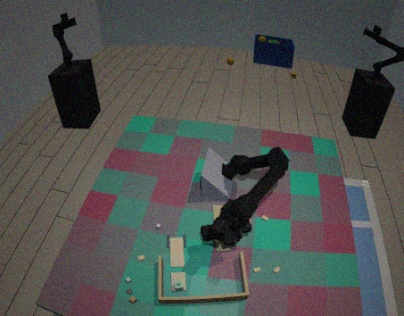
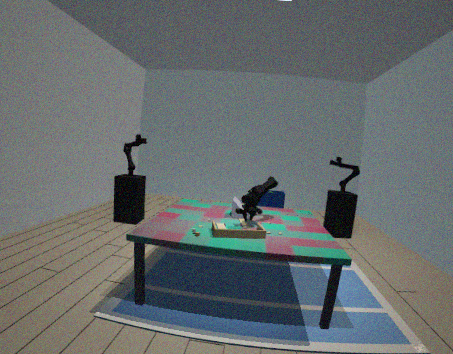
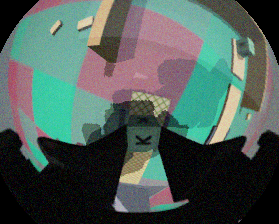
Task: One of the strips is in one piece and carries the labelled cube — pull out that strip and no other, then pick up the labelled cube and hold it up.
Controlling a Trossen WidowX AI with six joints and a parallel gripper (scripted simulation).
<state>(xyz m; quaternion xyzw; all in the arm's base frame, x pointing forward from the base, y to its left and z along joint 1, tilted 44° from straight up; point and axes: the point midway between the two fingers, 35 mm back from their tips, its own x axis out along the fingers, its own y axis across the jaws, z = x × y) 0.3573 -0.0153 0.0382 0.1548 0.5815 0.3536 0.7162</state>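
The strip lies 80 mm behind my gripper tip, 30 mm below it and 20 mm to the right of it.
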